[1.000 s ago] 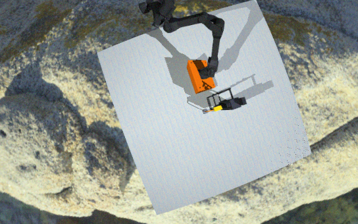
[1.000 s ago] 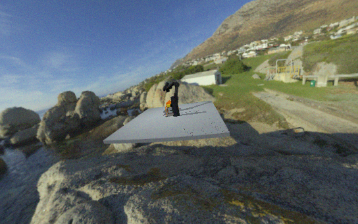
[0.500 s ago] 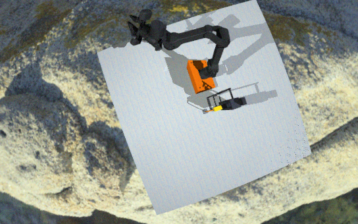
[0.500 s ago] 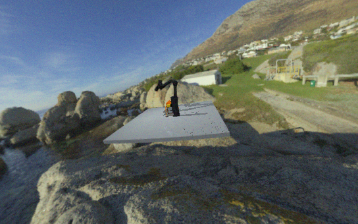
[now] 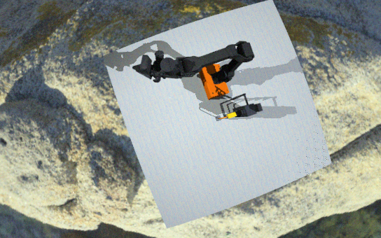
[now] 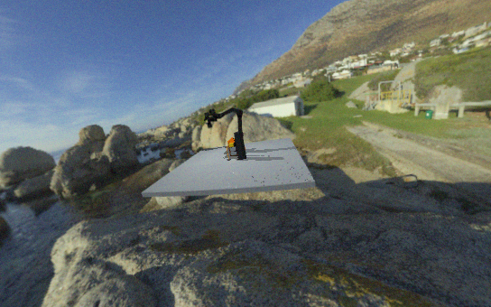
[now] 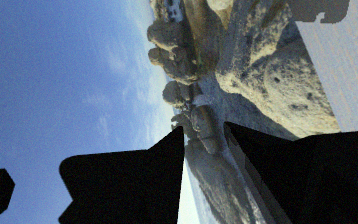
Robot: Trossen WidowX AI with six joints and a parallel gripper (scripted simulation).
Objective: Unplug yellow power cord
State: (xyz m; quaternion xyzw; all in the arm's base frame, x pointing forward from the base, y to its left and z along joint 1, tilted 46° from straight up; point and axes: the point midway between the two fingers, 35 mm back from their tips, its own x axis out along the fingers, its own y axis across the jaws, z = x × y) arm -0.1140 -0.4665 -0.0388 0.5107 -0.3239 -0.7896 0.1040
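Now: gripper tip 410 mm to the right of the yellow plug, 360 mm short of it and 250 mm above it.
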